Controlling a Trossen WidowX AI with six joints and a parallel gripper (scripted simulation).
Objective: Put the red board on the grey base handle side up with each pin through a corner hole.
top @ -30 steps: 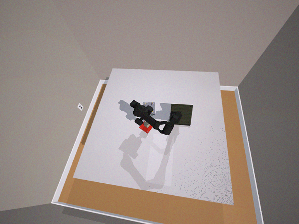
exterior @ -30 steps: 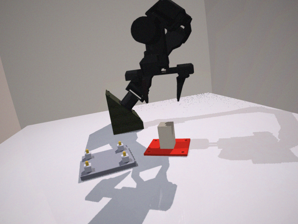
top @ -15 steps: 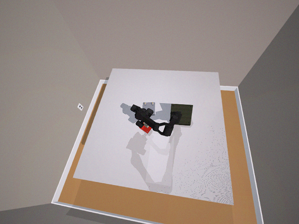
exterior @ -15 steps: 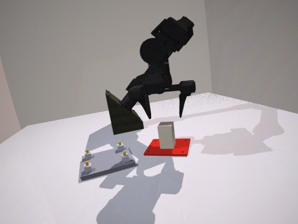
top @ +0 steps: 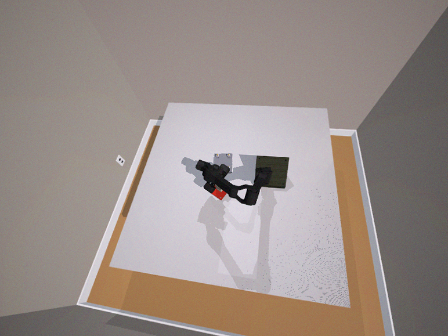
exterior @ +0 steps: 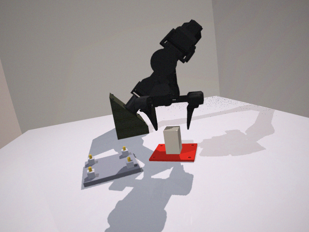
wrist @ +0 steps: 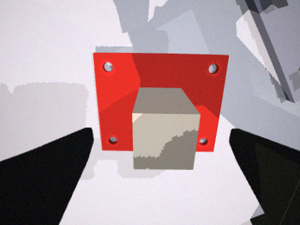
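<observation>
My gripper tip is 50 mm above the red board and 10 mm past it. Also, from my gripper tip: grey base (190 mm to the right, 70 mm below).
</observation>
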